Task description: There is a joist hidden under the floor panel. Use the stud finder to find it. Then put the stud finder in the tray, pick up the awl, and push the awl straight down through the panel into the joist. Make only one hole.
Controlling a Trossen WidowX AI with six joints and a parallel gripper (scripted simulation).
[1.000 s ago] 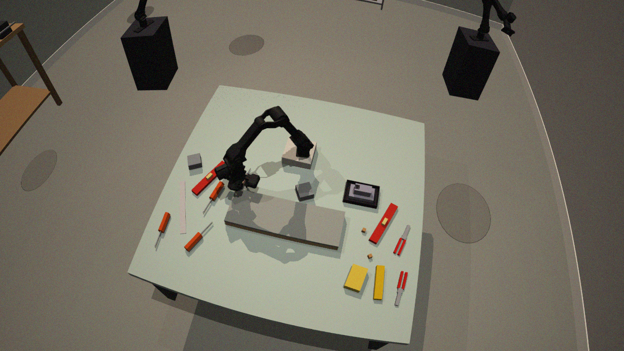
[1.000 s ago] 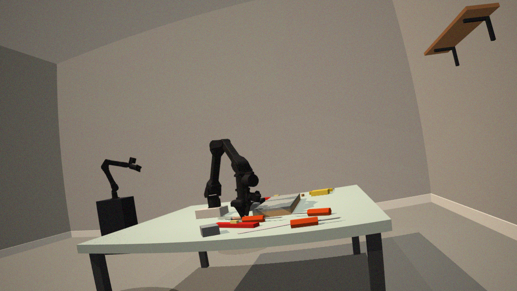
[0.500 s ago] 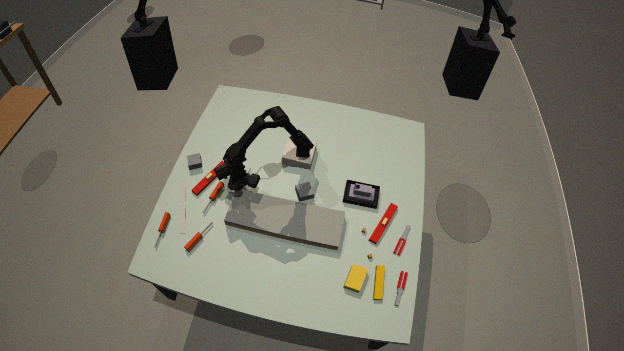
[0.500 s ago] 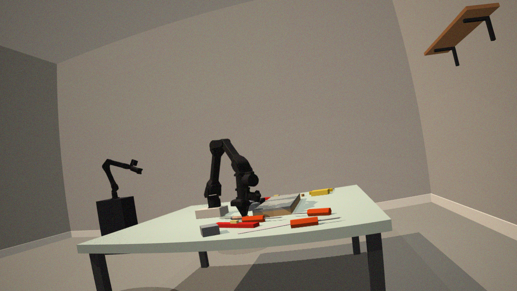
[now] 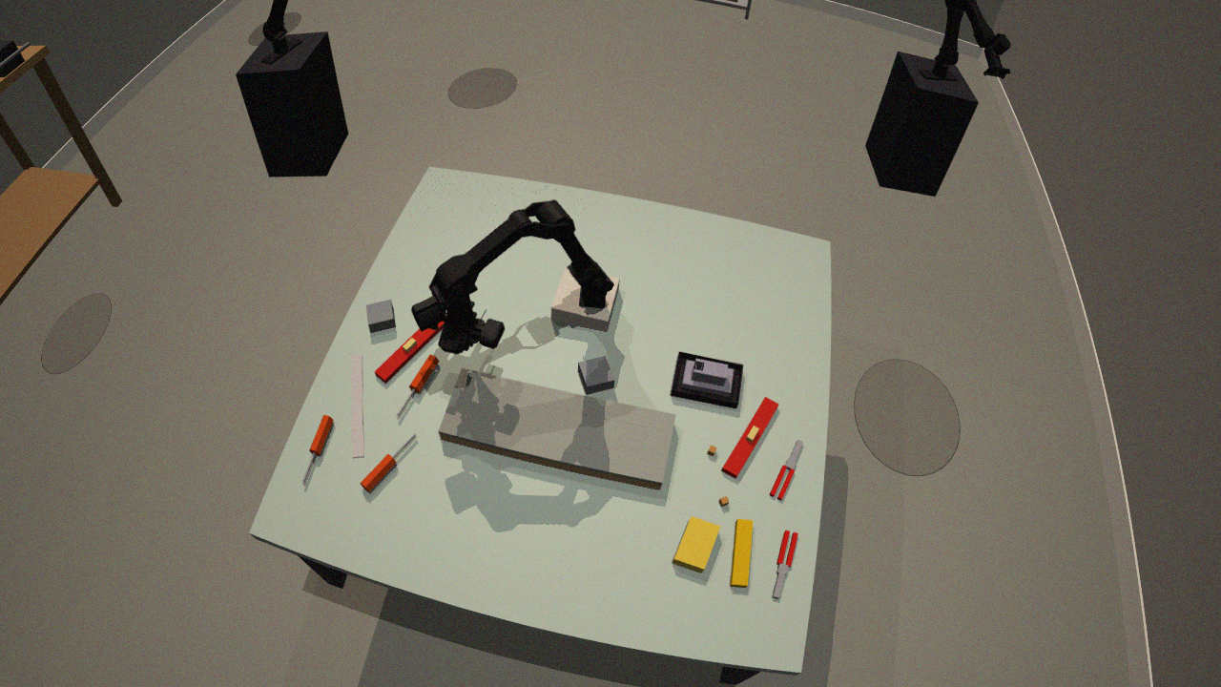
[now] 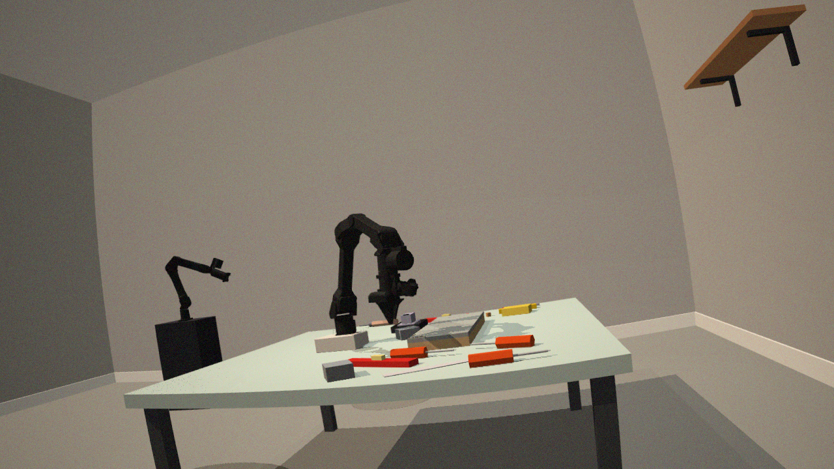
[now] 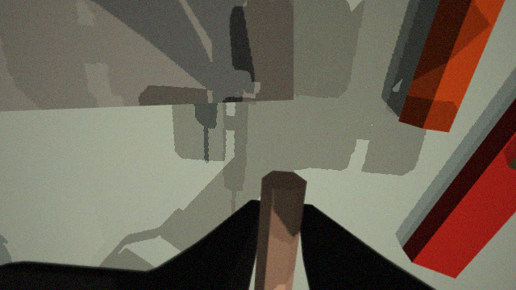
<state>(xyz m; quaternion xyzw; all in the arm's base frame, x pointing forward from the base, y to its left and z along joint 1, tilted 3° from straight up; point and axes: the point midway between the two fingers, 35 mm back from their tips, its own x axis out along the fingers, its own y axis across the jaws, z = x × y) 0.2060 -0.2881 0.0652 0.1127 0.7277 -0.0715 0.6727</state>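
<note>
Right now my gripper tip is 50 mm past the awl and 10 mm to the right of it. Round my gripper tip: grey stud finder (560 mm to the left, 40 mm below); dark tray (580 mm to the left, 80 mm below); white strip (280 mm to the right, 140 mm ahead, 90 mm below).
</note>
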